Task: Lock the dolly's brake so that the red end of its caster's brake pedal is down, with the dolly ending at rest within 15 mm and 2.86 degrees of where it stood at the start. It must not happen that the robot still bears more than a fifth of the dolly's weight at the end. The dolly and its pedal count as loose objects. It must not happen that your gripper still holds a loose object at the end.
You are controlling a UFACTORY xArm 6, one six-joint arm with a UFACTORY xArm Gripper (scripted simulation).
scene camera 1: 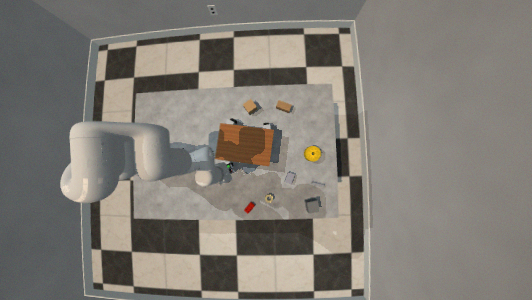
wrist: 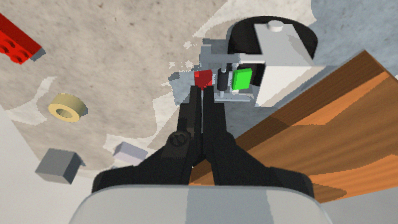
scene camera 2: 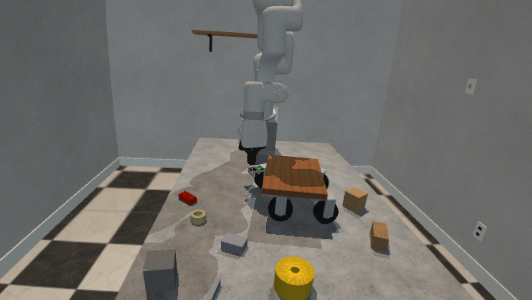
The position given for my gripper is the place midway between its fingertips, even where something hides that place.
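Observation:
There's a tall grey block [scene camera 2: 159,268] here, and the wrist view shows that block [wrist: 60,166] too. You'd also see a brake pedal [wrist: 238,79] and a beige ring [wrist: 66,107], and there's my gripper [wrist: 202,100] as well.

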